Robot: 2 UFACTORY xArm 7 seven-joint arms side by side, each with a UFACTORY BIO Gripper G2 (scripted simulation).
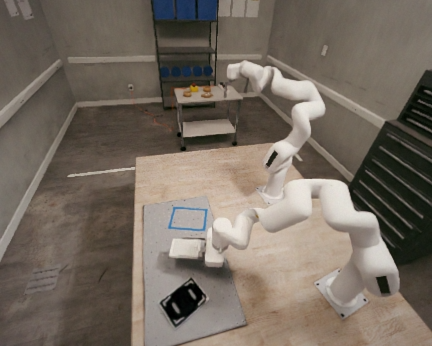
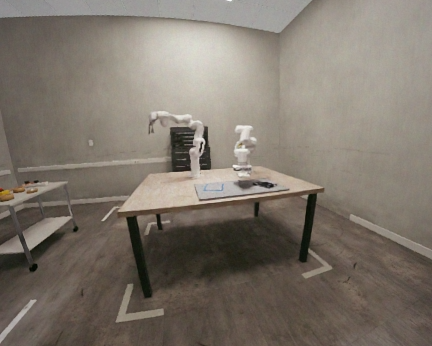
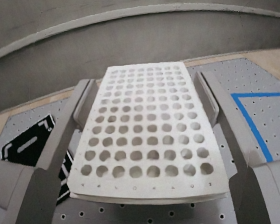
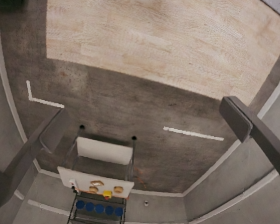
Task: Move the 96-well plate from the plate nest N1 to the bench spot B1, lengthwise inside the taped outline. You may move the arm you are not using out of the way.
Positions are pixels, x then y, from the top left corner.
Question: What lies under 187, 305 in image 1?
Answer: A black plate nest.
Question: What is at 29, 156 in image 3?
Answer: A black plate nest.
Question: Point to a white 96-well plate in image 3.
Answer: At 161, 95
